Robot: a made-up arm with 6 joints.
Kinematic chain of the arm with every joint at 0, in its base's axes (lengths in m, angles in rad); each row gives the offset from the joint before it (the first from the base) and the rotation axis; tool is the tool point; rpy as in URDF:
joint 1: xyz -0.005 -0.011 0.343 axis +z
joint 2: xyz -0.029 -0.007 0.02 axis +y
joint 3: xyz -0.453 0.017 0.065 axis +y
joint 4: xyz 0.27 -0.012 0.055 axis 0.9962 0 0.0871
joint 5: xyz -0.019 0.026 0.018 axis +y
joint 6: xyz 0.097 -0.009 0.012 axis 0.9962 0 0.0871
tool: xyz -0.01 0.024 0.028 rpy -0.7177 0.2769 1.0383
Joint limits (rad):
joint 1: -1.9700..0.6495
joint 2: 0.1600..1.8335
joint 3: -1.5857..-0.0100
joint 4: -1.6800..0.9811
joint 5: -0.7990..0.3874
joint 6: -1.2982..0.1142
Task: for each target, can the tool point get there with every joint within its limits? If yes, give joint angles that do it. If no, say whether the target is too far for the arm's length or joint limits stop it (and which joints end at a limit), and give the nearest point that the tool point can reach.
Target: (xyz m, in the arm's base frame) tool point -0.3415 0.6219 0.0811
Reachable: no: joint limits stop it (at a limit: joint 2, joint 3, joint 4, joint 5) | nearest point -0.0988 0.1654 0.4615 | short by 0.642 m
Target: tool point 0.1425 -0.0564 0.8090
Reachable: yes | joints -0.3793 1.0643 -0.6466 0.3576 -0.5398 -0.2771
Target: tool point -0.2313 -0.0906 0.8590
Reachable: yes | joints 0.4304 0.3393 -1.2692 -1.1064 0.1994 -1.0197
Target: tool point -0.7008 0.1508 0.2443
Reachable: no: joint limits stop it (at a limit: joint 2, joint 3, joint 4, joint 5, joint 6) | nearest point -0.2007 0.0345 0.4630 | short by 0.558 m
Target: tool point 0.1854 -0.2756 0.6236
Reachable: yes | joints -1.0630 1.5500 -0.6661 0.3857 -0.1062 -1.0118
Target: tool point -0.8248 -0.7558 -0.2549
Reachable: no: too far | nearest point -0.1842 -0.3447 0.5089 | short by 1.078 m
